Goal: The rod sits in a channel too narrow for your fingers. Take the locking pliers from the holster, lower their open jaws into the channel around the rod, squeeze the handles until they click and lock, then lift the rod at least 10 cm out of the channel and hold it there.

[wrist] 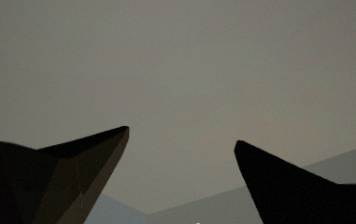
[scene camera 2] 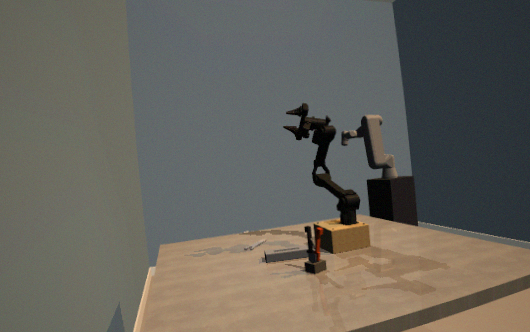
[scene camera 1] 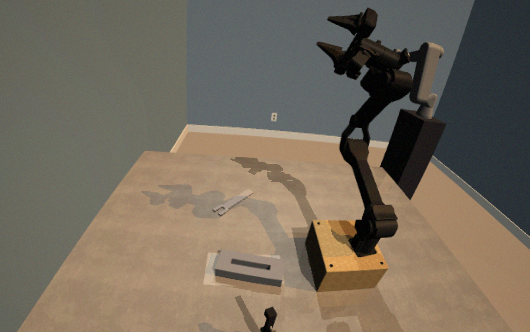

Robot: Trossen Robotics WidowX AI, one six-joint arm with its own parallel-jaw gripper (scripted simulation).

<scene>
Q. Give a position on a grey channel block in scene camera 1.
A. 246,267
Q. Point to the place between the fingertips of the gripper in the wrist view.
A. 183,139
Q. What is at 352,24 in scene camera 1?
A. The gripper.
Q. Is the gripper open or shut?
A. Open.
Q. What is the gripper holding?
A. Nothing.
</scene>
